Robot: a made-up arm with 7 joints.
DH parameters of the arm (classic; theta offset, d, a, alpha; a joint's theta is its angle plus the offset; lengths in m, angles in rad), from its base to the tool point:
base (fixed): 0 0.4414 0.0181 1.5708
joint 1: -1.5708 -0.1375 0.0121 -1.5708
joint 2: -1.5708 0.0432 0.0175 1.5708
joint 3: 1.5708 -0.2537 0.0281 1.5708
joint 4: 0 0.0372 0.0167 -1.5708
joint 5: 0 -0.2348 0.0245 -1.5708
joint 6: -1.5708 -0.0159 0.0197 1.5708
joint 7: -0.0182 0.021 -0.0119 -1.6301
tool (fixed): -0.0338 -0.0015 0 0
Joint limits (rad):
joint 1: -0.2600..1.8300
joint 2: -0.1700..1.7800
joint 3: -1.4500..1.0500
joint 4: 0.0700..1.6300
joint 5: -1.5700..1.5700
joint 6: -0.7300..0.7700
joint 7: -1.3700..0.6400
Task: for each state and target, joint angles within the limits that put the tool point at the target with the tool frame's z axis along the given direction. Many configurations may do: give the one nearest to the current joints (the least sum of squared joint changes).
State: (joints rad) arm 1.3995 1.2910 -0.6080 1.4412 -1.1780 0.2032 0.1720
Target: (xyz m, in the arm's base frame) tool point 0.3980 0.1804 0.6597 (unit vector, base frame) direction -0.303 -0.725 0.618
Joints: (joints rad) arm 1.6626 0.7128 -0.7773 1.2909 -1.3273 0.0521 0.5636
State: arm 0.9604 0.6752 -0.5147 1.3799 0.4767 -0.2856 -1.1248
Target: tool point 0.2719 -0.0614 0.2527 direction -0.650 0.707 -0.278
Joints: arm 0.1767 -0.0072 -0.6431 1.6300 0.5235 -0.0670 -1.3700
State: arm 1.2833 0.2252 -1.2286 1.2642 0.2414 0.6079 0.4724
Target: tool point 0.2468 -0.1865 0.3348 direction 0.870 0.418 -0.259
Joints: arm 0.8408 -0.1700 -1.2933 1.3254 1.0025 -0.2580 -0.2082
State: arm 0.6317 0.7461 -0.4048 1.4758 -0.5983 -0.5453 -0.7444
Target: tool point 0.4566 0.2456 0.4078 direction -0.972 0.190 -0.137
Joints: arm 0.8184 0.5821 -0.1378 1.1390 -0.6097 -0.2765 -1.2121
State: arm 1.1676 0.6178 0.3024 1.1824 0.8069 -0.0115 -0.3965
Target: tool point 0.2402 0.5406 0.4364 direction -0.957 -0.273 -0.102
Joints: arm 0.4353 1.1023 0.8790 0.7261 0.4647 0.3462 -0.6944
